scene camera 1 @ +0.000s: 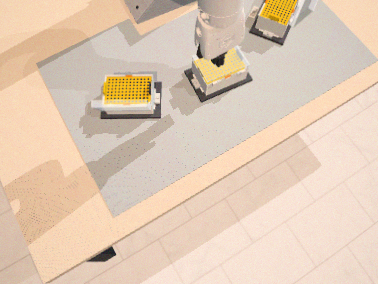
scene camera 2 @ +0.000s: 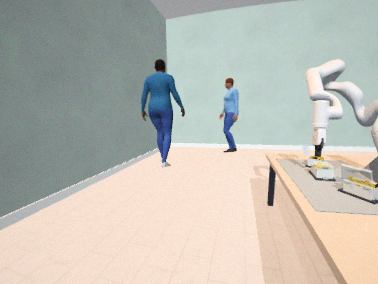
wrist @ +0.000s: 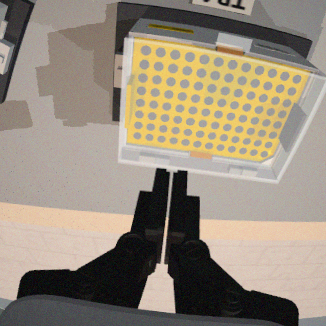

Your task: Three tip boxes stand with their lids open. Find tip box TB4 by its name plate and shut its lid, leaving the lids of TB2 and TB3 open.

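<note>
Tip box TB4 (scene camera 1: 221, 75) (scene camera 2: 324, 171) (wrist: 215, 100) stands in the middle of the row. Its name plate (wrist: 222, 5) is upside down and partly cut off in the wrist view. Its clear lid (wrist: 200, 169) lies over the yellow tip rack, which looks paler through it; I cannot tell whether it is fully seated. My gripper (scene camera 1: 218, 62) (scene camera 2: 318, 156) (wrist: 169, 188) is shut and empty, its fingertips over the lid's edge in the wrist view. The left box (scene camera 1: 128, 92) and the right box (scene camera 1: 276, 17) (scene camera 2: 359, 188) have open lids. I cannot read which is TB2 or TB3.
The boxes stand on a grey mat (scene camera 1: 145, 165) (scene camera 2: 310, 192) on a wooden table (scene camera 1: 75, 240) (scene camera 2: 345, 250). A dark base (wrist: 17, 45) of another box shows at the wrist view's left edge. Two people (scene camera 2: 160, 95) (scene camera 2: 230, 102) are on the floor beyond the table.
</note>
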